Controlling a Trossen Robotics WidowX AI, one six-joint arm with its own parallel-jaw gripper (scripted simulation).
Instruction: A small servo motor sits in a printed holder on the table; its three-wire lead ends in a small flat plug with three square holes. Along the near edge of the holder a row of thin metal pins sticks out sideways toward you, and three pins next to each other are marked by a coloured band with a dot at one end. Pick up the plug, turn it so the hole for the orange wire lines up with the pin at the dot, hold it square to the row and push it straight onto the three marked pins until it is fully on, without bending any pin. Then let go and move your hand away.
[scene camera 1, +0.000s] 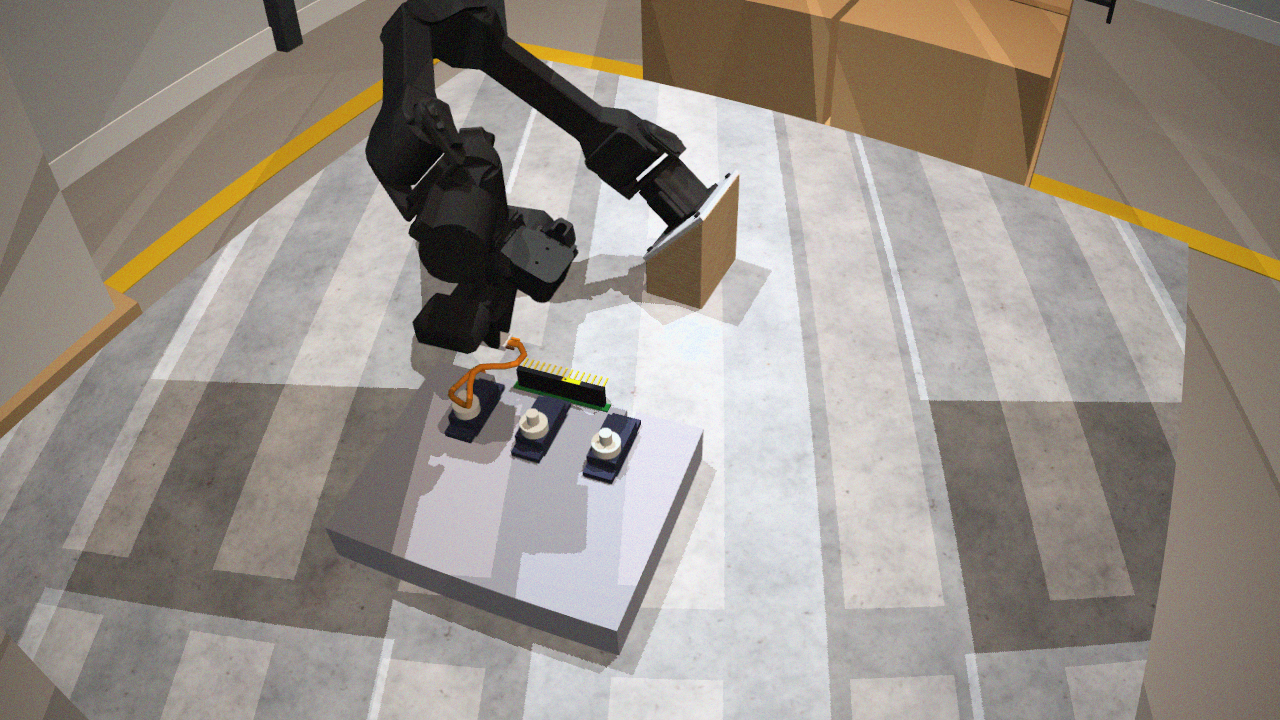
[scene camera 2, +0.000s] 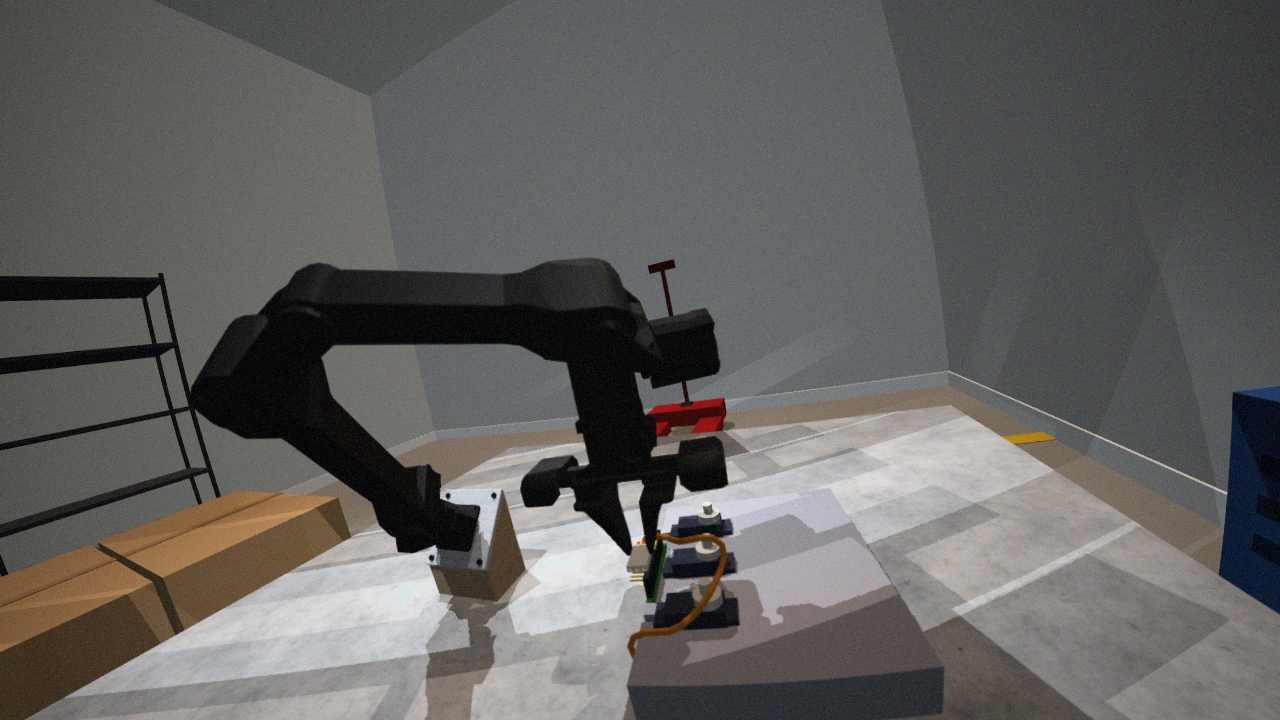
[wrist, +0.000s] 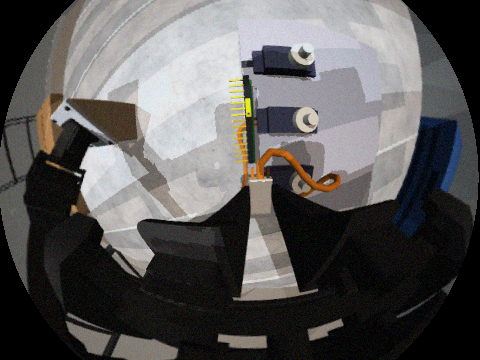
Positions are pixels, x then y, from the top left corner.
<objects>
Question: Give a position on a grey holder block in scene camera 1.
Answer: At 540, 544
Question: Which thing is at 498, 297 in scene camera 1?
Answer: The gripper.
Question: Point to a grey holder block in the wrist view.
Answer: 346, 91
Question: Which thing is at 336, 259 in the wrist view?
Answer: The gripper.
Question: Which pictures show the gripper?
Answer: Scene camera 1, scene camera 2 and the wrist view: all of them.
</objects>
